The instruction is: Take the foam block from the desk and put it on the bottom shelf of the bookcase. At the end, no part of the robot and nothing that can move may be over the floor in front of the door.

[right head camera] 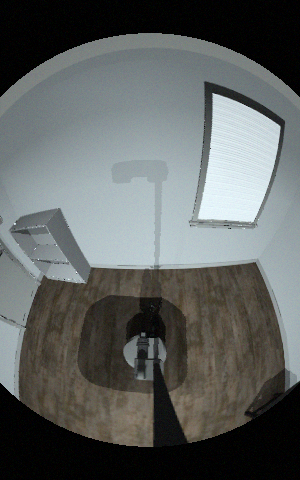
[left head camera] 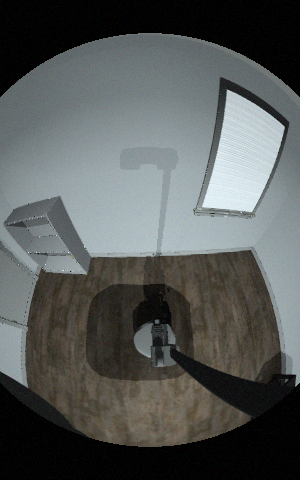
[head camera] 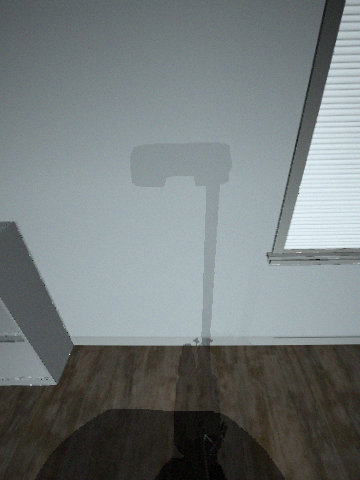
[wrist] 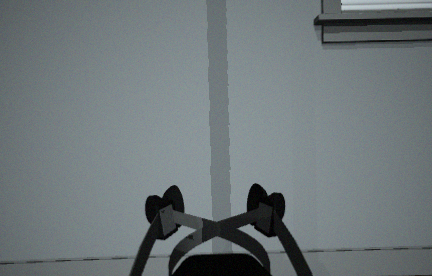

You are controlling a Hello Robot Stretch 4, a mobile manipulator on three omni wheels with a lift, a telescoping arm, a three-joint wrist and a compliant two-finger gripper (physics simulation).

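Frame: origin at the robot's base, x ahead, y right, z down, level; metres.
Seen in the pictures: gripper, fingertip midpoint: [right head camera: 154, 300] [left head camera: 162, 286] [head camera: 212, 421] [wrist: 215, 200].
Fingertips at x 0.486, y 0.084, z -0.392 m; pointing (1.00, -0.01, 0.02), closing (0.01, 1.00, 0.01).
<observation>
A point is followed by its place in that frame.
The foam block [left head camera: 72, 256] shows as a small yellow patch low in the bookcase in the left head view, beside the right side panel, largely hidden by it. The grey bookcase [head camera: 37, 295] {x 0.991, y -0.892, z -0.593 m} [left head camera: 71, 232] {x 0.988, y -0.892, z -0.602 m} [right head camera: 71, 245] {x 0.973, y -0.891, z -0.570 m} stands against the wall at the left. My gripper [wrist: 215, 200] {x 0.486, y 0.084, z -0.392 m} is open, with wall and a shadow strip between its fingertips. It faces the wall to the right of the bookcase, apart from it. In the head view the gripper is dark and hard to make out near the bottom. The desk does not show as such.
The door [left head camera: 14, 292] {x 0.209, y -1.818, z -0.341 m} [right head camera: 10, 287] {x 0.246, y -1.819, z -0.472 m} is at the far left, beside the bookcase. A window [head camera: 330, 150] {x 1.117, y 0.587, z -1.327 m} [left head camera: 242, 155] {x 1.121, y 0.773, z -1.442 m} [right head camera: 245, 160] {x 1.123, y 0.863, z -1.474 m} is in the wall at the right. My round base [left head camera: 142, 341] {x -0.021, y -0.116, z -0.187 m} [right head camera: 131, 351] {x -0.004, y -0.120, z -0.187 m} stands on the wood floor. A dark-edged object [right head camera: 265, 404] shows at the lower right.
</observation>
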